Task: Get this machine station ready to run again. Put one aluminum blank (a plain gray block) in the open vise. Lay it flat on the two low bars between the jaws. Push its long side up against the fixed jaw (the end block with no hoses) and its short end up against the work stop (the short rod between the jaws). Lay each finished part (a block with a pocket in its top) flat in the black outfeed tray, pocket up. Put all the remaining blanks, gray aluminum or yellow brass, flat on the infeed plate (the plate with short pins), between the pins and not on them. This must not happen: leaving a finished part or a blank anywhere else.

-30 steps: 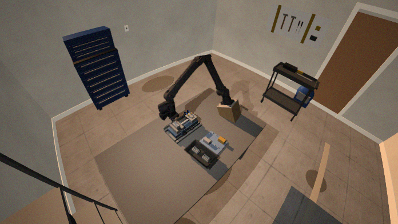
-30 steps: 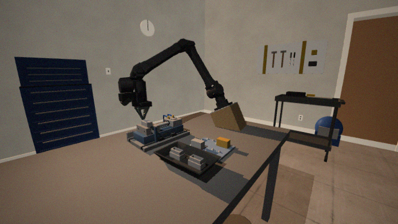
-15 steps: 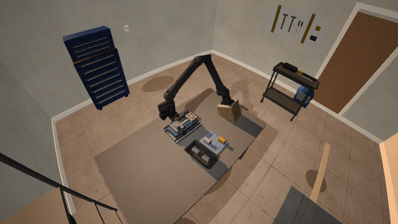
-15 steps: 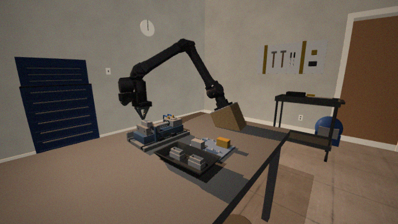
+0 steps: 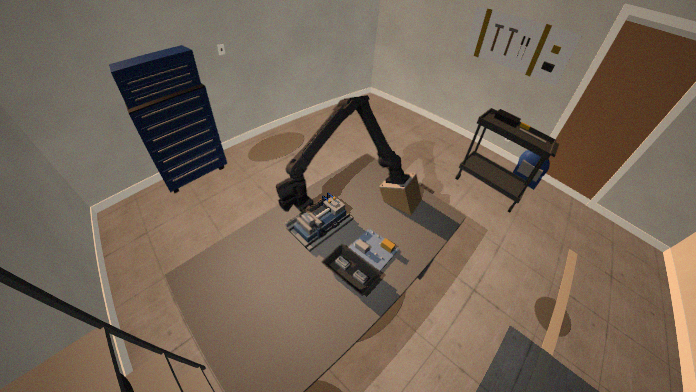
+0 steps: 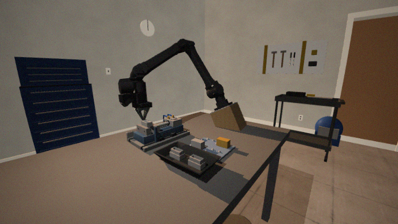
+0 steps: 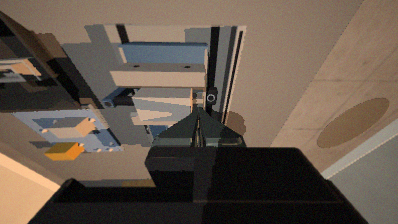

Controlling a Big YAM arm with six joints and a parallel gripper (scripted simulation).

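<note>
The vise is 6 cm behind my hand, 5 cm to the left of it and 8 cm below it. The rest, counted from my hand: yellow brass blank 16 cm behind, 40 cm to the left, 9 cm below.
</note>
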